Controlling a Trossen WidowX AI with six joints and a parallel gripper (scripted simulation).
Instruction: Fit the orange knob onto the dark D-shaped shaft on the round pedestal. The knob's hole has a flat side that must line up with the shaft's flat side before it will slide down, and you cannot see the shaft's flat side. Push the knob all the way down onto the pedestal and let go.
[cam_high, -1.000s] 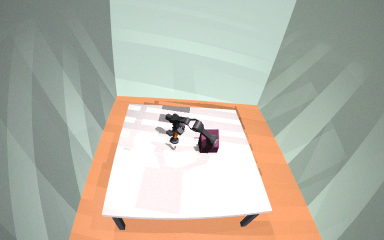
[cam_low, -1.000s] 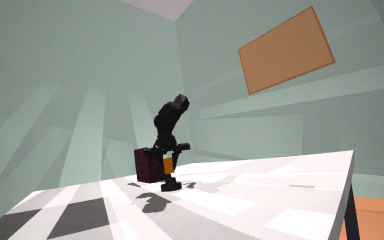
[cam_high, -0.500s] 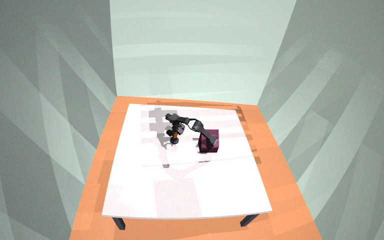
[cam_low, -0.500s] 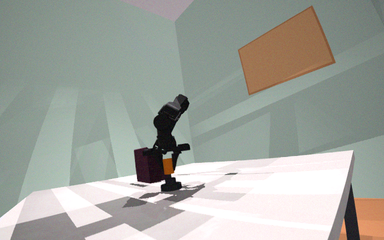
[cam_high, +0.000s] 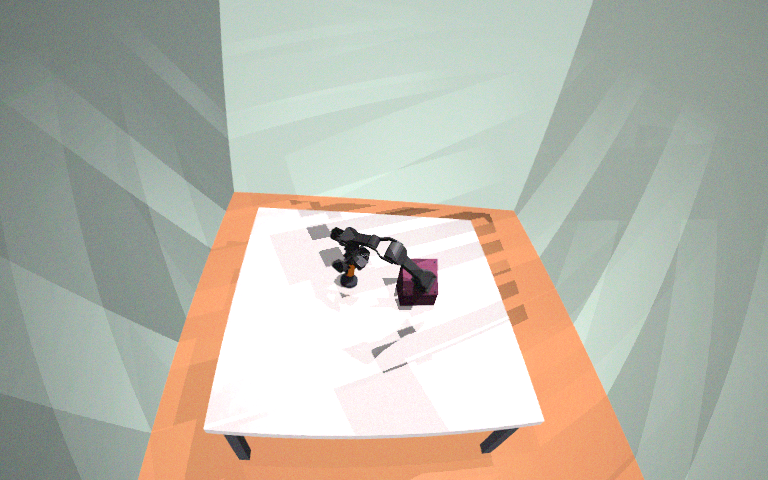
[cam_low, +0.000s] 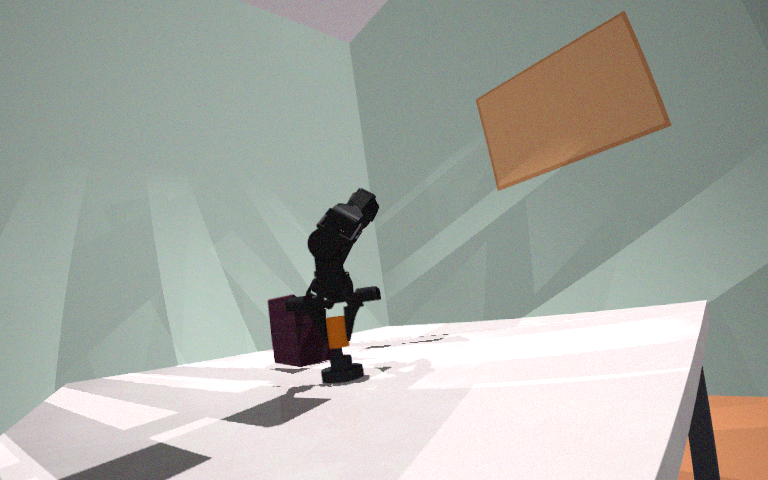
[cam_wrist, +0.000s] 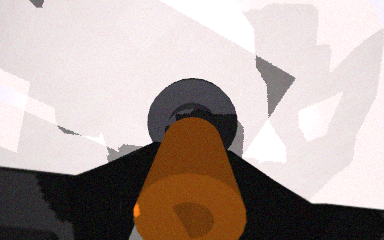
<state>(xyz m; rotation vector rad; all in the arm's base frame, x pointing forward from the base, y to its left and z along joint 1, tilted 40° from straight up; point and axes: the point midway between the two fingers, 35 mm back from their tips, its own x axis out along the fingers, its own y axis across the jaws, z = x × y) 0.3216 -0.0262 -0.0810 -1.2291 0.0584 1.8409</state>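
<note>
The orange knob lies 2 cm above my gripper tip. Also, from my gripper tip: pedestal 4 cm below.
</note>
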